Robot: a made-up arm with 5 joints.
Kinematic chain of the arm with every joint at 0, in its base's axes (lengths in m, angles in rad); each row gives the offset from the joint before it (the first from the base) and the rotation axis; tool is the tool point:
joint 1: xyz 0 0 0.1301 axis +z
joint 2: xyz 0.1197 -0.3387 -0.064 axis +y
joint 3: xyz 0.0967 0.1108 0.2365 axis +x
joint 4: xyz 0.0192 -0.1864 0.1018 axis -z
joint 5: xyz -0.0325 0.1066 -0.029 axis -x
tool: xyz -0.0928 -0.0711 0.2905
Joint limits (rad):
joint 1: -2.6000..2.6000
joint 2: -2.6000..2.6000
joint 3: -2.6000..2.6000
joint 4: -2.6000..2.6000
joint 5: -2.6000..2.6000
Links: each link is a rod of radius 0.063 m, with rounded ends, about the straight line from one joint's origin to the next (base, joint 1, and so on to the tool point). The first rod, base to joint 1, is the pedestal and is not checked.
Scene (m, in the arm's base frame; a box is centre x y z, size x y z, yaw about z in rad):
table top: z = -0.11
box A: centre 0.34 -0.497 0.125 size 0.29 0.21 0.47 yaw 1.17
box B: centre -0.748 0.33 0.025 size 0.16 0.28 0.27 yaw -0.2
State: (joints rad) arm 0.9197 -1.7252 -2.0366 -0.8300 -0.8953
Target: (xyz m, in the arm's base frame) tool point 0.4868 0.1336 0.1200
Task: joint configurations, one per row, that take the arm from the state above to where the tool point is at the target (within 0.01 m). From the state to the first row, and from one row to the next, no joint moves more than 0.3 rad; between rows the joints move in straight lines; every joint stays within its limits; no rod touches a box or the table.
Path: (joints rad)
1: 1.1991 -1.5173 -2.1264 -0.7277 -1.0112
2: 1.4784 -1.3095 -2.2161 -0.6254 -1.1271
3: 1.7578 -1.1016 -2.3059 -0.5231 -1.2430
4: 2.0372 -0.8938 -2.3956 -0.4209 -1.3589
5: 2.3166 -0.6859 -2.4854 -0.3186 -1.4748
6: 2.3874 -0.8522 -2.2398 -0.1266 -1.6156
7: 2.4583 -1.0185 -1.9943 0.0654 -1.7565
8: 2.5291 -1.1848 -1.7487 0.2573 -1.8973
9: 2.6000 -1.3511 -1.5032 0.4493 -2.0381

